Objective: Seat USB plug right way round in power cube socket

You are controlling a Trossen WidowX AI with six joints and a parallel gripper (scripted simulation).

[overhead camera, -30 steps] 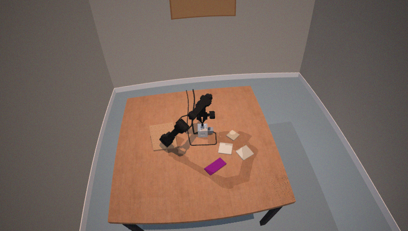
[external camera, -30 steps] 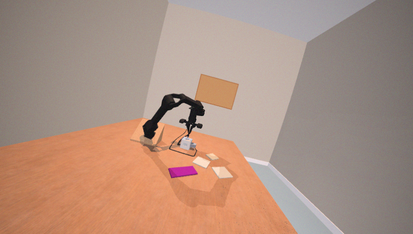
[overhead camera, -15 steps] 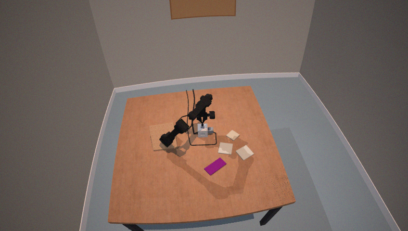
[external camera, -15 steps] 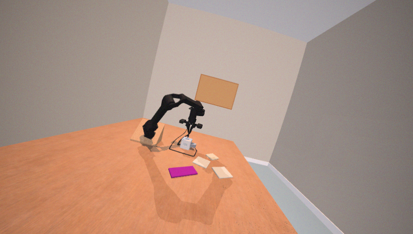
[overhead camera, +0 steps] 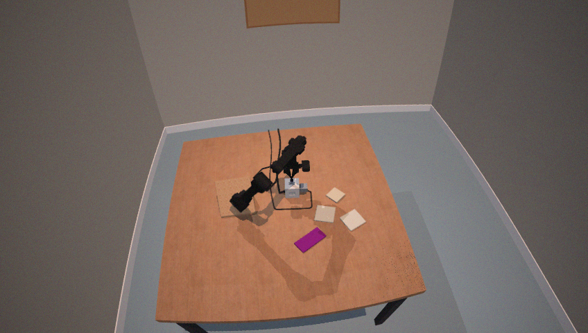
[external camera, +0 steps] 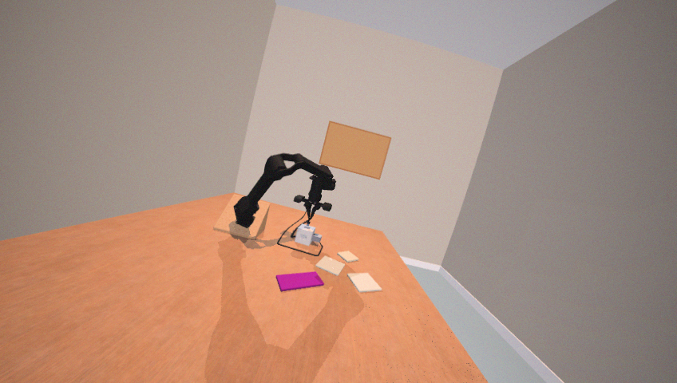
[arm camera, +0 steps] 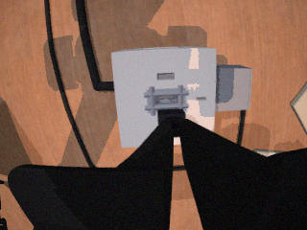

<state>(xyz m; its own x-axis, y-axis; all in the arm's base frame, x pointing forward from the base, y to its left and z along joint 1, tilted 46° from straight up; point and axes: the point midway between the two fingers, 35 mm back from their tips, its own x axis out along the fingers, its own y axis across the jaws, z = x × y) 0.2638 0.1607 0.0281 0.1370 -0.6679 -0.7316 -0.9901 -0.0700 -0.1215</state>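
My gripper tip is 2 cm above the USB plug. Round my gripper tip: magenta card (7 cm ahead, 32 cm to the right, 12 cm below); USB socket (6 cm below).
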